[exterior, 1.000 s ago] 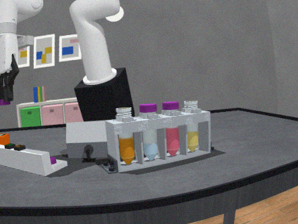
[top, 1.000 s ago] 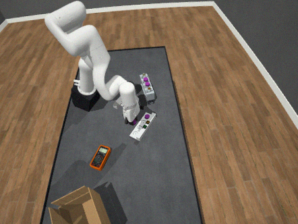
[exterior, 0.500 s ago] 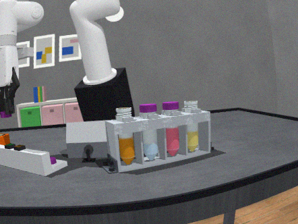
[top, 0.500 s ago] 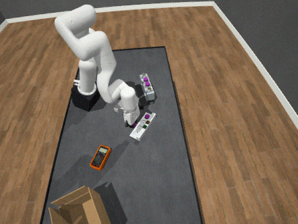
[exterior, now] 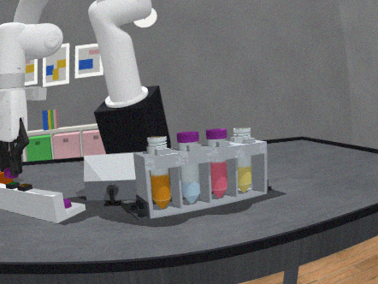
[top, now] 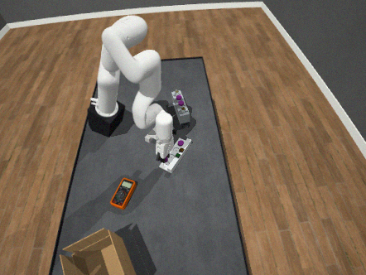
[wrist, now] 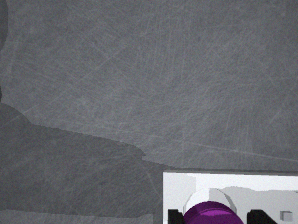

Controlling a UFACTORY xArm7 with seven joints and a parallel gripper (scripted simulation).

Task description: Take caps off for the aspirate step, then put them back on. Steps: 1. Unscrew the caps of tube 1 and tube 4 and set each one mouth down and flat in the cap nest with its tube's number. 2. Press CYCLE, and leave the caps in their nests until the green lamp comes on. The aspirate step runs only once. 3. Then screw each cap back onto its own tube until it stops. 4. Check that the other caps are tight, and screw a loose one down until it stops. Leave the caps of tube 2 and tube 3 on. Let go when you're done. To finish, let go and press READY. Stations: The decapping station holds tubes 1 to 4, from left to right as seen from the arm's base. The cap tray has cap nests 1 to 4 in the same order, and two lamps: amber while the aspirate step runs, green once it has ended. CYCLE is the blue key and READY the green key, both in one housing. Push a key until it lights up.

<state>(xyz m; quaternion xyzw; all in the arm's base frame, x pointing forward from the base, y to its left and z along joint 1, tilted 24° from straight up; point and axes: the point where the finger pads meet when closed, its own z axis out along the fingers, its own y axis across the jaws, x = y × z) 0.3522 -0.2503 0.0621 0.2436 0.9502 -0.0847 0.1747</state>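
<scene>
Now: hand 25 cm to the right of the blue key, 5 cm past it and 2 cm above it. From my hand the other things lie so: cardboard box: 54 cm to the right, 20 cm behind; then green key: 21 cm to the left, 6 cm behind, 2 cm below; then key housing: 23 cm to the left, 4 cm behind, 3 cm below.
</scene>
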